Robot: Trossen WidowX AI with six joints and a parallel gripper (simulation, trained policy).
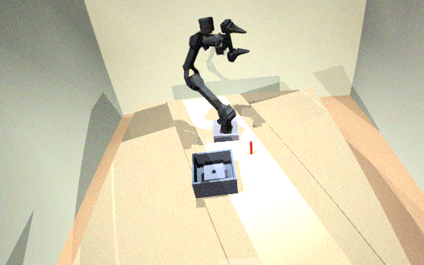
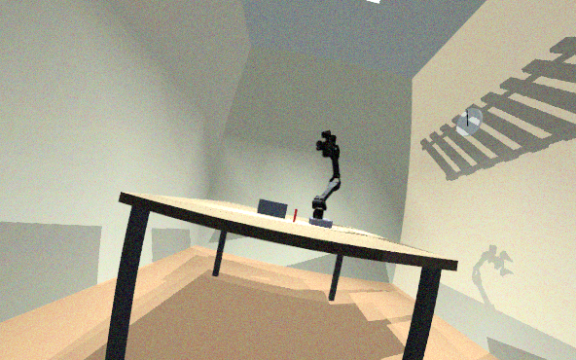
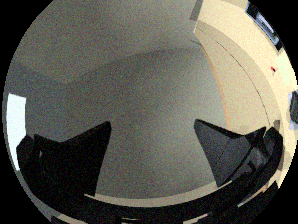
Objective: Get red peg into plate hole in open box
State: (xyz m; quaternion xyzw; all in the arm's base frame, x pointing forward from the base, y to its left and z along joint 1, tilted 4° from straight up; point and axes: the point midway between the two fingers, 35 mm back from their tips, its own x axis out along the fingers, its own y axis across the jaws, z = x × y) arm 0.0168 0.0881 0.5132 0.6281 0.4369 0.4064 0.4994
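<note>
My gripper tip is 80 mm short of the red peg and 510 mm above it. Also, from my gripper tip: blue-grey box (270 mm ahead, 150 mm to the right, 530 mm below); then pale plate (270 mm ahead, 150 mm to the right, 510 mm below).
</note>
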